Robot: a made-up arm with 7 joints.
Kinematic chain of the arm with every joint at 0, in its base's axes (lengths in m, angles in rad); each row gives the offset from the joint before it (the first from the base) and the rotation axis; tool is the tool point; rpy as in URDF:
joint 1: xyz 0 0 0.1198 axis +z
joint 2: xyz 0 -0.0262 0.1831 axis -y
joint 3: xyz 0 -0.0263 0.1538 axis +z
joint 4: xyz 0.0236 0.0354 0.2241 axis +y
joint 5: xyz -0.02 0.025 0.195 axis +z
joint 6: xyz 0 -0.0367 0.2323 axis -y
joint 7: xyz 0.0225 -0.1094 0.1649 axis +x
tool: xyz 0 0 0 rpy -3.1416 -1.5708 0
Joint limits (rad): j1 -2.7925..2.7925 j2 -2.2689..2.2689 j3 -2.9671..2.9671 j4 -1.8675..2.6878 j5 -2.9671..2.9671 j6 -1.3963..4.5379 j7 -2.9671..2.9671
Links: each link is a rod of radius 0.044 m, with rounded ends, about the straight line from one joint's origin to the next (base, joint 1, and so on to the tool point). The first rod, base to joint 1, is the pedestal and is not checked.
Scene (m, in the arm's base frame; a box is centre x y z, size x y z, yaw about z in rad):
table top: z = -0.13
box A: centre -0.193 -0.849 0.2 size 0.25 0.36 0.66 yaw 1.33
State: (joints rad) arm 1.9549 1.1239 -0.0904 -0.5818 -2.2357 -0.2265 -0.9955
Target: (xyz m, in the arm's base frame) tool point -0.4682 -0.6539 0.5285
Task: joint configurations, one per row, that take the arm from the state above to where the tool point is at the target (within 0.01 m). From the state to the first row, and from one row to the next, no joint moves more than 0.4 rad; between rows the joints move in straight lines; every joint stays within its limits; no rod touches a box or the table.
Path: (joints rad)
1: 1.9649 0.7501 -0.2035 -0.3112 -2.1193 -0.2794 -0.9993
2: 1.9750 0.3762 -0.3166 -0.0406 -2.0029 -0.3323 -1.0031
3: 1.9850 0.0024 -0.4298 0.2299 -1.8865 -0.3852 -1.0068
4: 1.9950 -0.3715 -0.5429 0.5005 -1.7702 -0.4382 -1.0106
5: 2.0050 -0.7453 -0.6560 0.7711 -1.6538 -0.4911 -1.0144
6: 2.0151 -1.1192 -0.7691 1.0417 -1.5374 -0.5440 -1.0182
7: 1.8809 -0.7387 -0.7229 0.6791 -1.6977 -0.4747 -1.0136
8: 1.7468 -0.3583 -0.6767 0.3165 -1.8580 -0.4054 -1.0091
9: 1.6127 0.0221 -0.6305 -0.0461 -2.0183 -0.3360 -1.0046
10: 1.4786 0.4025 -0.5843 -0.4087 -2.1787 -0.2667 -1.0000
11: 1.3445 0.7830 -0.5381 -0.7713 -2.3390 -0.1974 -0.9955

